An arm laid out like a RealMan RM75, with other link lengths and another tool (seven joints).
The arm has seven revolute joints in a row. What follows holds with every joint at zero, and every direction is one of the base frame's. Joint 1 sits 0.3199 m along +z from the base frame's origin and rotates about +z. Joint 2 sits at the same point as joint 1 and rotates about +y. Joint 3 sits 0.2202 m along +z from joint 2 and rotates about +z. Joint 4 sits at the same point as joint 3 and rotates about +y. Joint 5 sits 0.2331 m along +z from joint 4 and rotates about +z. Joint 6 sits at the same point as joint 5 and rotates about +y. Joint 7 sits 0.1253 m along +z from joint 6 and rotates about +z. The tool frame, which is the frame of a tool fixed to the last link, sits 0.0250 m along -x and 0.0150 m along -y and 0.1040 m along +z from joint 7; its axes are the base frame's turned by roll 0.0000, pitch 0.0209 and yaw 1.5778 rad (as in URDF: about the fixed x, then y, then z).
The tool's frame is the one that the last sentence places.
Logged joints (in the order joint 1, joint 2, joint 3, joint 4, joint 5, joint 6, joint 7), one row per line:
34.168 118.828 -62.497 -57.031 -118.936 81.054 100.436
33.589 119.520 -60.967 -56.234 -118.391 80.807 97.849
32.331 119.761 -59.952 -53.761 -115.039 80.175 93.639
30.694 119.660 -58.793 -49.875 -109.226 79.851 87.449
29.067 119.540 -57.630 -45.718 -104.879 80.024 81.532
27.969 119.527 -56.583 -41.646 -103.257 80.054 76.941
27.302 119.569 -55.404 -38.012 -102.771 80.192 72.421
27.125 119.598 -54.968 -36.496 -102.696 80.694 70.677
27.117 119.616 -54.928 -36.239 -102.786 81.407 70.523
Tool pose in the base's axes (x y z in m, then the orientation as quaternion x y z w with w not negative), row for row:
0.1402 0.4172 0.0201 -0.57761 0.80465 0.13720 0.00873
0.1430 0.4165 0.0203 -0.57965 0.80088 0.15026 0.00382
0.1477 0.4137 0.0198 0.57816 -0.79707 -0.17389 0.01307
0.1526 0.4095 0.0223 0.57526 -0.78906 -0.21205 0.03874
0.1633 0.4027 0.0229 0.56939 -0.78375 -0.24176 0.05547
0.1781 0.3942 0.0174 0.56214 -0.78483 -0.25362 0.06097
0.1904 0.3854 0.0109 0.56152 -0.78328 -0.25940 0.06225
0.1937 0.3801 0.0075 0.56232 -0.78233 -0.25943 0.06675
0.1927 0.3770 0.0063 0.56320 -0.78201 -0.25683 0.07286
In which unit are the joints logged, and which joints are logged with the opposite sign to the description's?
The joints are logged in degrees. Opposite sign: joint 6.
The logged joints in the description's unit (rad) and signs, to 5 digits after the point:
0.59634 2.07394 -1.09078 -0.99538 -2.07582 -1.41466 1.75294
0.58624 2.08602 -1.06407 -0.98147 -2.06631 -1.41035 1.70779
0.56428 2.09022 -1.04636 -0.93831 -2.00781 -1.39932 1.63431
0.53571 2.08846 -1.02613 -0.87048 -1.90635 -1.39366 1.52627
0.50731 2.08637 -1.00583 -0.79793 -1.83048 -1.39668 1.42300
0.48815 2.08614 -0.98756 -0.72686 -1.80217 -1.39721 1.34287
0.47651 2.08687 -0.96698 -0.66343 -1.79369 -1.39961 1.26398
0.47342 2.08738 -0.95937 -0.63698 -1.79238 -1.40838 1.23355
0.47328 2.08769 -0.95867 -0.63249 -1.79395 -1.42082 1.23086

